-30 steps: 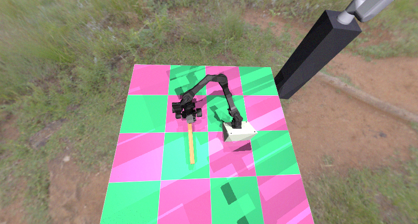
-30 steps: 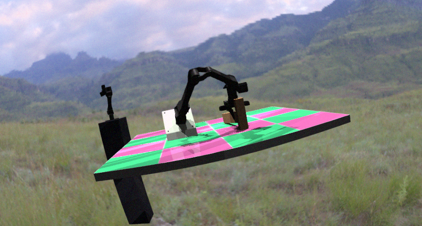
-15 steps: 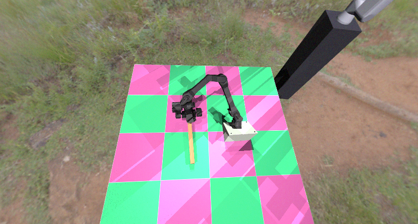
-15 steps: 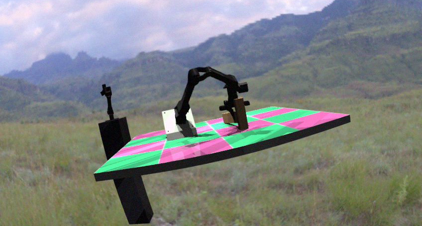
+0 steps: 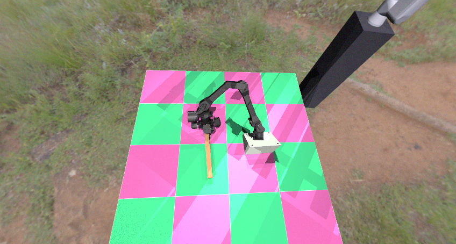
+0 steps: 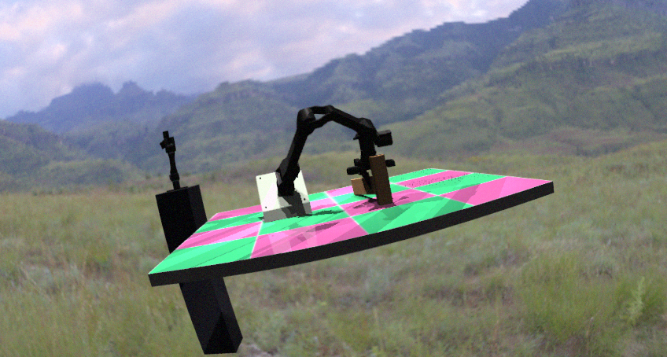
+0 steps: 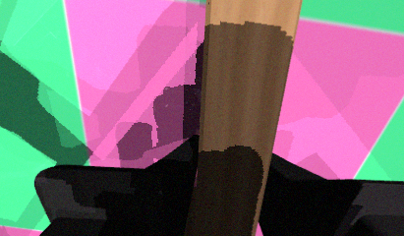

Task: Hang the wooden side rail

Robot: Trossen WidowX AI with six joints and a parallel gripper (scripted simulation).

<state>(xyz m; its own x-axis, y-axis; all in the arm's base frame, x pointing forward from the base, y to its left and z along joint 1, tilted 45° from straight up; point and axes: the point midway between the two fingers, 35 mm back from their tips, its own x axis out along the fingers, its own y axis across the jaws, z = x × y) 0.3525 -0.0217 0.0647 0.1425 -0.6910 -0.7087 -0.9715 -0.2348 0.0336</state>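
The headboard post is 20 mm ahead of my gripper tip, 120 mm to the right of it and 40 mm above it.
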